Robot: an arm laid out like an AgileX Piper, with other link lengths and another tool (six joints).
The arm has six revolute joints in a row. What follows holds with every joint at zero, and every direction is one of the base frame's. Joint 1 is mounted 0.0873 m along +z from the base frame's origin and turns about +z. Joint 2 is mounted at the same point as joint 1 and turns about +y. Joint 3 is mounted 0.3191 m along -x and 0.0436 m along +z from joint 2 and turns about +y. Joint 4 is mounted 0.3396 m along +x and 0.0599 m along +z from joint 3 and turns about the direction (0.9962, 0, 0.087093). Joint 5 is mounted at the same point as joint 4 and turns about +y. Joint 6 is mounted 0.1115 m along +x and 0.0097 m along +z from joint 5 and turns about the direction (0.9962, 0, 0.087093). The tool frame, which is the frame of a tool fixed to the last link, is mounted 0.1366 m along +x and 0.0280 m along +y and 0.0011 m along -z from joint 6; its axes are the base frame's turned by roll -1.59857, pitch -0.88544 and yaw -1.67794 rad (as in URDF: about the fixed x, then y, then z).
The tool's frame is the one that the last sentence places.
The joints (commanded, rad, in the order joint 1, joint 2, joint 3, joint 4, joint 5, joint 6), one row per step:
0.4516 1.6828 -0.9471 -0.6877 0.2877 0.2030
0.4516 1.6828 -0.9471 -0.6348 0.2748 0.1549
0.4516 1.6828 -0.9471 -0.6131 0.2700 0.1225
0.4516 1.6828 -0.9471 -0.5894 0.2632 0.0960
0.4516 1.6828 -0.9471 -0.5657 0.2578 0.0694
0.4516 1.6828 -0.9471 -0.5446 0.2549 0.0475
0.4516 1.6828 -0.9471 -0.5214 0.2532 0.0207
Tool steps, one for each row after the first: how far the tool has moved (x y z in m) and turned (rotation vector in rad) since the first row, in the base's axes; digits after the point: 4 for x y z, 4 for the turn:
-0.0015 0.0047 -0.0001 0.0157 0.0054 0.0107
-0.0022 0.0061 -0.0002 0.0137 0.0059 0.0243
-0.0027 0.0083 -0.0001 0.0183 0.0063 0.0331
-0.0033 0.0101 0.0000 0.0219 0.0072 0.0412
-0.0039 0.0114 -0.0002 0.0250 0.0092 0.0462
-0.0048 0.0125 -0.0005 0.0259 0.0119 0.0532

